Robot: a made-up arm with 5 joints.
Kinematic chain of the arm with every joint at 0, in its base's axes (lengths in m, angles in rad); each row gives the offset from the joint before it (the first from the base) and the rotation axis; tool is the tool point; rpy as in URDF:
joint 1: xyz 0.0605 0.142 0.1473 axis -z
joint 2: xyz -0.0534 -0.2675 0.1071 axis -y
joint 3: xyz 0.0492 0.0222 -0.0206 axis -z
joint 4: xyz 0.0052 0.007 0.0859 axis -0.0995 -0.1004 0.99
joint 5: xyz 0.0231 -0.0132 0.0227 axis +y
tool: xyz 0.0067 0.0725 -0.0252 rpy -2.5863 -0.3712 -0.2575
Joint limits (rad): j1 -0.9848..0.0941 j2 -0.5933..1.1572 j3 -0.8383..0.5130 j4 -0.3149..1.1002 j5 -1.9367..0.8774
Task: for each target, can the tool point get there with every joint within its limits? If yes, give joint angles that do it. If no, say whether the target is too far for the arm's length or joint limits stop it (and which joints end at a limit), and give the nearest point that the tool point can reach.
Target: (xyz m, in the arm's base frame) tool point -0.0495 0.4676 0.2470
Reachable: no: joint limits stop it (at a limit: joint 1, joint 2) | nearest point 0.2313 0.1025 0.2881 | short by 0.462 m
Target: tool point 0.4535 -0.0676 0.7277
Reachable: no: too far | nearest point 0.2460 -0.0055 0.4175 | short by 0.378 m
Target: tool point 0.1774 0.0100 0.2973
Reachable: yes | joints -0.6354 -0.3425 -0.3897 -0.1280 0.5615
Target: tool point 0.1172 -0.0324 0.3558
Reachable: yes | joints -0.7235 1.0138 0.3188 0.7014 -0.7221
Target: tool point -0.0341 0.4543 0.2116
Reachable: no: joint limits stop it (at a limit: joint 1, joint 2) | nearest point 0.2331 0.1032 0.2841 | short by 0.447 m
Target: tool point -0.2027 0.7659 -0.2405
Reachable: no: too far | nearest point 0.2473 0.1038 0.2635 | short by 0.946 m
